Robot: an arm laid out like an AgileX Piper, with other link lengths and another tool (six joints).
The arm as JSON. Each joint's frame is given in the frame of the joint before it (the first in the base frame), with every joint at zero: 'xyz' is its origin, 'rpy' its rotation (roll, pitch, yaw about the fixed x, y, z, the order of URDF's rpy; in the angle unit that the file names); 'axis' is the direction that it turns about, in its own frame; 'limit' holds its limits. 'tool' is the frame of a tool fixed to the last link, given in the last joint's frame.
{
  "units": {
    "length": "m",
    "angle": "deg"
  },
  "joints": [
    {
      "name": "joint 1",
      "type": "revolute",
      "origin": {
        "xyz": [
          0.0,
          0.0,
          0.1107
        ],
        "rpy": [
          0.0,
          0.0,
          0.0
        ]
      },
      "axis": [
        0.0,
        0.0,
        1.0
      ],
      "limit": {
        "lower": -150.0,
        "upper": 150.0
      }
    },
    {
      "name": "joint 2",
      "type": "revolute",
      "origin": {
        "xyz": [
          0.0,
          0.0,
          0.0
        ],
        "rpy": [
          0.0,
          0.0,
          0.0
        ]
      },
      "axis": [
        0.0,
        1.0,
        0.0
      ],
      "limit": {
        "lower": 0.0,
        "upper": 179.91
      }
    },
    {
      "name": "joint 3",
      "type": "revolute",
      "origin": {
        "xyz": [
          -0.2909,
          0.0,
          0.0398
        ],
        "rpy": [
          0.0,
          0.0,
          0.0
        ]
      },
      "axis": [
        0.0,
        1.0,
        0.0
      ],
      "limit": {
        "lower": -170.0,
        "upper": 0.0
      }
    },
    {
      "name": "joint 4",
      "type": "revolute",
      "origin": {
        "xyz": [
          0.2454,
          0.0,
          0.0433
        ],
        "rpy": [
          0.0,
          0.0,
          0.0
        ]
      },
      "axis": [
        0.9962,
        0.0,
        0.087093
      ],
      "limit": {
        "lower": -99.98,
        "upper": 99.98
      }
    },
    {
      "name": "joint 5",
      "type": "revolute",
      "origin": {
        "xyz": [
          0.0,
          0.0,
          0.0
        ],
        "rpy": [
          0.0,
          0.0,
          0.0
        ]
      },
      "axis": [
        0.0,
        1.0,
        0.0
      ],
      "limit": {
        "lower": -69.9,
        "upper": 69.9
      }
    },
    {
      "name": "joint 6",
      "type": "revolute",
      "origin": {
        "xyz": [
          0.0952,
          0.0,
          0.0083
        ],
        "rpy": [
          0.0,
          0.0,
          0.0
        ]
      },
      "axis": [
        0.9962,
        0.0,
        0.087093
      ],
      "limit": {
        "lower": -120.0,
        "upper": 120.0
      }
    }
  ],
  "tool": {
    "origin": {
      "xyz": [
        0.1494,
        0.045,
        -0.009
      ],
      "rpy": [
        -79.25,
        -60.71,
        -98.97
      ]
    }
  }
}
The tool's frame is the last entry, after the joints.
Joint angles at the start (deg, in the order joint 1, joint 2, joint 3, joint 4, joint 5, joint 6): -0.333 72.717 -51.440 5.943 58.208 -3.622
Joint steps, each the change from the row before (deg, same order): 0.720 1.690 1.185 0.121 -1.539 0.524; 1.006 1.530 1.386 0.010 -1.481 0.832; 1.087 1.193 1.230 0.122 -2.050 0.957; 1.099 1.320 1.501 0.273 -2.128 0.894; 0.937 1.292 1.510 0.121 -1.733 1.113; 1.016 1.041 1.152 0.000 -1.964 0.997; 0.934 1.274 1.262 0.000 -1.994 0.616; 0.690 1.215 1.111 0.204 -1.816 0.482; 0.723 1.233 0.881 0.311 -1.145 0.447
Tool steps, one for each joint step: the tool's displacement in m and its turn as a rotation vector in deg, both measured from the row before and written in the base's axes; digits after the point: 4 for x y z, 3 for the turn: 0.0000 0.0033 -0.0116 0.201 1.391 0.026; -0.0020 0.0042 -0.0120 0.126 1.518 0.050; 0.0008 0.0049 -0.0094 0.219 0.475 -0.093; -0.0010 0.0053 -0.0110 0.289 0.800 -0.102; -0.0030 0.0040 -0.0111 0.145 1.191 -0.381; -0.0004 0.0040 -0.0085 0.038 0.332 -0.153; -0.0018 0.0033 -0.0099 -0.080 0.601 0.139; -0.0016 0.0029 -0.0088 0.055 0.572 -0.075; -0.0034 0.0033 -0.0080 0.094 1.035 -0.018
